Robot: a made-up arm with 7 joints.
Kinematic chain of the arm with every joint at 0, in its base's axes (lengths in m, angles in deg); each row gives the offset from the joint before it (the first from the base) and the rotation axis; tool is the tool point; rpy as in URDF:
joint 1: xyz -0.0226 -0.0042 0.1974 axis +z
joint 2: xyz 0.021 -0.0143 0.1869 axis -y
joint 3: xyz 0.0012 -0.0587 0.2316 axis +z
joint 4: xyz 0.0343 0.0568 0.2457 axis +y
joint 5: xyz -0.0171 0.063 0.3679 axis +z
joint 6: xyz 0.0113 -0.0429 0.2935 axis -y
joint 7: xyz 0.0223 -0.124 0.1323 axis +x
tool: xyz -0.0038 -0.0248 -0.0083 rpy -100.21 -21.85 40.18
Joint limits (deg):
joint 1: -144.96..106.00
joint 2: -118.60..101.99
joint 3: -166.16..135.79
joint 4: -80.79..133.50
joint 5: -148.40..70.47
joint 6: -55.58..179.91
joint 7: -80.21..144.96
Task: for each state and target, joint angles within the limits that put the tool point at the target. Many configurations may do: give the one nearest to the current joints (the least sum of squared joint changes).
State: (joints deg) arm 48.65 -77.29 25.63 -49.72 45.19 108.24 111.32
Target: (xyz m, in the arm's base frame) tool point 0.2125 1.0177 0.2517
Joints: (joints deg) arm 88.88 -116.16 15.51 -41.60 48.40 121.88 112.28
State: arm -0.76 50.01 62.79 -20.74 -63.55 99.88 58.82
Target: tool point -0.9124 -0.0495 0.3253
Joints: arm -22.46 51.89 41.17 -59.74 -65.70 113.21 58.13
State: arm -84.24 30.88 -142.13 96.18 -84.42 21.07 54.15
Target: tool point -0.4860 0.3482 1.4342
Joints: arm -86.61 -7.05 -153.85 63.34 -80.68 19.59 53.53
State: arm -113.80 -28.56 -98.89 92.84 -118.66 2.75 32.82
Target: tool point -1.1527 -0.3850 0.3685
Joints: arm -121.54 -66.50 -77.20 78.05 -123.89 5.97 29.47
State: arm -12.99 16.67 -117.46 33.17 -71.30 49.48 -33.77
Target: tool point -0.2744 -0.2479 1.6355
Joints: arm -13.60 11.36 -116.37 26.65 -72.97 45.47 -35.14
